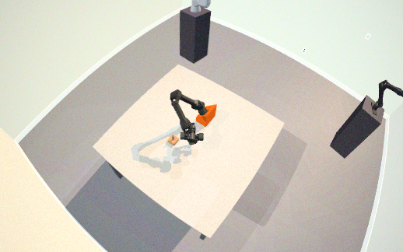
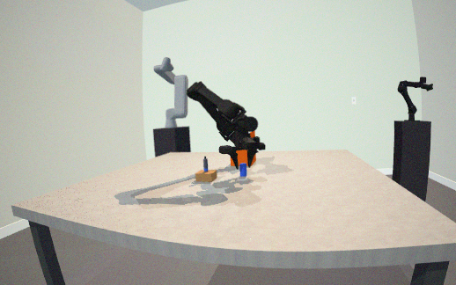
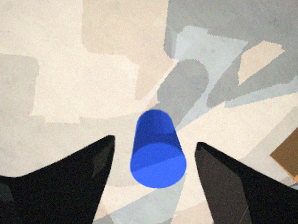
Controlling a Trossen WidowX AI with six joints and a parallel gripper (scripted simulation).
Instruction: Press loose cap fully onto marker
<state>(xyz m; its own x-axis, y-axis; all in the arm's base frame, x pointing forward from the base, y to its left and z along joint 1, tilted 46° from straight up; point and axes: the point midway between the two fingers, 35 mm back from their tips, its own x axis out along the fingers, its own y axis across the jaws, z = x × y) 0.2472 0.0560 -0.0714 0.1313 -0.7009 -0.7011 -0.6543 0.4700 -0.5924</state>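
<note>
My gripper tip is 1 cm above the blue cap. Round my gripper tip: tan holder block (12 cm to the right, 9 cm ahead, 2 cm below).
</note>
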